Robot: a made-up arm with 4 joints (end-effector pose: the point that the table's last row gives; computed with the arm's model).
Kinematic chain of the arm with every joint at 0, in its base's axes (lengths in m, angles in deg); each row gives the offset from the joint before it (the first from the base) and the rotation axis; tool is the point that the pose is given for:
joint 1: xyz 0 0 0.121 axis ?
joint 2: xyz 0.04 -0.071 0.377 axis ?
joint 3: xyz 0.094 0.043 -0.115 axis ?
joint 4: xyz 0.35 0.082 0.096 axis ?
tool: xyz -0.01 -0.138 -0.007
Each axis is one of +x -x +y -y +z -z.
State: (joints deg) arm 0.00 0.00 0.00 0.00
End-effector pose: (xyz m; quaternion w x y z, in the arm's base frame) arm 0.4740 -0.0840 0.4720 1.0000 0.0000 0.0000 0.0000
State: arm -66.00 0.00 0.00 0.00
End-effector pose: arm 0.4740 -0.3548 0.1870 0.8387 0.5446 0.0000 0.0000
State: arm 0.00 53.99 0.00 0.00
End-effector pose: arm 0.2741 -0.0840 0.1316 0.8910 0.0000 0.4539 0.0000
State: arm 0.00 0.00 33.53 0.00
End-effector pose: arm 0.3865 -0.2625 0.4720 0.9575 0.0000 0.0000 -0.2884
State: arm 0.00 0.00 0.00 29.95
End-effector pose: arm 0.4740 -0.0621 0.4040 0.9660 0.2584 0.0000 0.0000
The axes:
joint 1: -x
joint 2: +y
joint 3: -z
joint 4: +x

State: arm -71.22 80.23 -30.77 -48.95
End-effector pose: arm 0.1860 0.0402 0.2489 0.6905 0.3101 0.1340 0.6397
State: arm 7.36 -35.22 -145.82 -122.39
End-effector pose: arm -0.2403 0.0774 0.4167 0.1429 0.3764 0.8163 -0.4143
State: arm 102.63 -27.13 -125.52 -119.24
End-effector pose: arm -0.2038 0.3248 -0.1214 0.3538 0.3411 0.2311 -0.8397
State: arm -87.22 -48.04 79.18 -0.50
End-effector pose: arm 0.1271 -0.4544 -0.2299 0.3337 0.6719 0.1772 -0.6371
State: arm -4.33 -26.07 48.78 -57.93
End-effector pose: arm 0.2862 -0.3266 0.7003 0.8340 -0.3169 0.0321 -0.4506
